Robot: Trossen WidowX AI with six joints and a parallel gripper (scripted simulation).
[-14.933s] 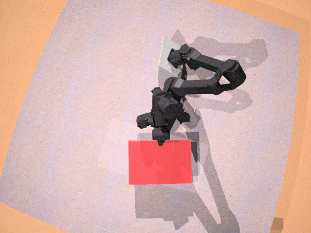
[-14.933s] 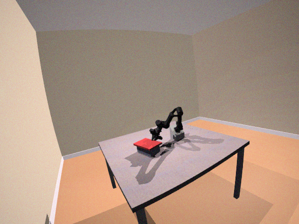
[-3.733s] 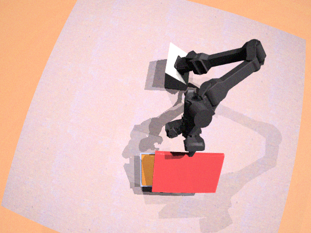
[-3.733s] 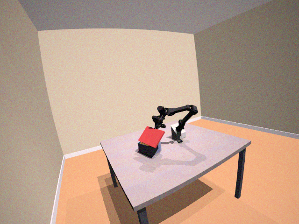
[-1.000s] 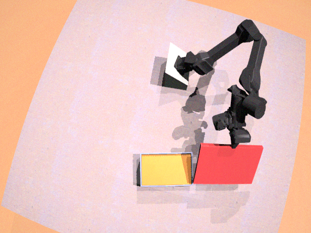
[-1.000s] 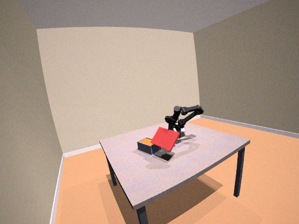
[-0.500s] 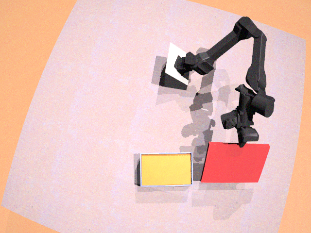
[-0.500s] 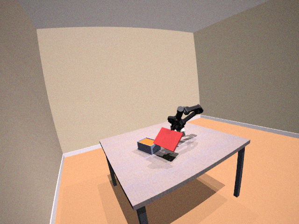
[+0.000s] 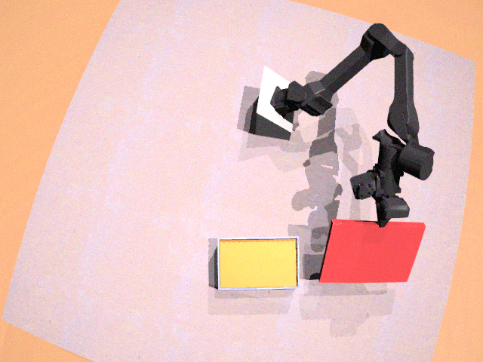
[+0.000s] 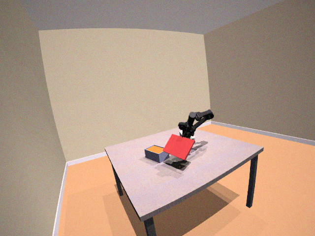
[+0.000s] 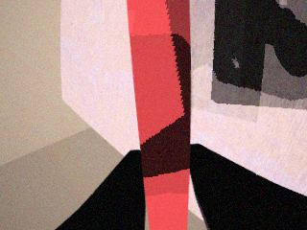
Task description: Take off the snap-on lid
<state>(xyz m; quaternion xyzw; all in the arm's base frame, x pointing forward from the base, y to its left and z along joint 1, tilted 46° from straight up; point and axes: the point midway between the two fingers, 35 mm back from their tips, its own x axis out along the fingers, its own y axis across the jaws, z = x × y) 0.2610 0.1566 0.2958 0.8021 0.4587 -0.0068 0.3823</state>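
My gripper tip is 60 mm short of the red lid, 50 mm above it and 20 mm to the right of it. The rest, counted from my gripper tip: storage box: 240 mm to the right, 180 mm below, 160 mm ahead.
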